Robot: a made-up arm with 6 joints.
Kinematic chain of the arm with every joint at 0, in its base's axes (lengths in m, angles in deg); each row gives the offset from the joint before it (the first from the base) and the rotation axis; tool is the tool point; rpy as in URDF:
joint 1: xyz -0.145 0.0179 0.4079 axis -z
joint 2: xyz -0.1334 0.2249 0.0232 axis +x
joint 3: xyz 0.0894 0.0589 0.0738 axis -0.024 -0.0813 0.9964
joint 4: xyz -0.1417 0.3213 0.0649 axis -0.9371 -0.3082 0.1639
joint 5: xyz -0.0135 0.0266 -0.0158 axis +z
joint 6: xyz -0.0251 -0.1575 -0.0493 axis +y
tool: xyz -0.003 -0.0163 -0.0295 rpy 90 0 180
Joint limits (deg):
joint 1: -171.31..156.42
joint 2: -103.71..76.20
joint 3: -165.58..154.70
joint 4: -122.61..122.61
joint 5: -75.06..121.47
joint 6: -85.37..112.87
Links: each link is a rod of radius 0.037 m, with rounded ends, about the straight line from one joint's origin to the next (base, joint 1, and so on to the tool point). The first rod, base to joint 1, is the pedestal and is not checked.
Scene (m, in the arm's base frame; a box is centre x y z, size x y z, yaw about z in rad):
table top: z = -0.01
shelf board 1: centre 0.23 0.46 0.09 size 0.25 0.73 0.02 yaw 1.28
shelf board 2: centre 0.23 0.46 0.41 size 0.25 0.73 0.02 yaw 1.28
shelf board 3: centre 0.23 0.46 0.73 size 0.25 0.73 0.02 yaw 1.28
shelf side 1: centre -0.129 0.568 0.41 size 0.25 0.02 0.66 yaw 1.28
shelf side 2: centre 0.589 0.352 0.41 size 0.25 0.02 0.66 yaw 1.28
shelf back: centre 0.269 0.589 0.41 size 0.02 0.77 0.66 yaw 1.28
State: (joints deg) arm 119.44 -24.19 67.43 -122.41 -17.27 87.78
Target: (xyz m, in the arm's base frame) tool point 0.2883 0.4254 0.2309
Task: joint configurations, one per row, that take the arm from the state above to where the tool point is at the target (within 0.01 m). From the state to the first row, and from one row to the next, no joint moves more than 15 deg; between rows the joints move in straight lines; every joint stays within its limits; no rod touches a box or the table.
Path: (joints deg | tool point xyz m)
1: 131.77 -25.74 75.85 -112.69 -13.34 90.50 | 0.2752 0.3056 0.5460
2: 144.09 -27.29 84.27 -102.97 -9.40 93.23 | 0.2526 0.2315 0.5463
3: 156.42 -28.83 92.69 -93.25 -5.47 95.95 | 0.2151 0.1624 0.5482
4: 147.82 -42.15 78.73 -85.24 4.19 95.73 | 0.2801 0.1506 0.4998
5: 139.22 -55.46 64.76 -77.24 13.86 95.50 | 0.3081 0.1586 0.4170
6: 130.62 -68.77 50.79 -69.23 23.52 95.27 | 0.2875 0.1791 0.3199
7: 122.02 -82.09 36.82 -61.23 33.18 95.04 | 0.2196 0.1957 0.2309
8: 114.71 -74.90 36.23 -75.71 26.17 93.15 | 0.2424 0.2723 0.2195
9: 107.41 -67.70 35.63 -90.19 19.16 91.27 | 0.2670 0.3487 0.2167
10: 100.11 -60.51 35.03 -104.68 12.14 89.38 | 0.2883 0.4254 0.2309

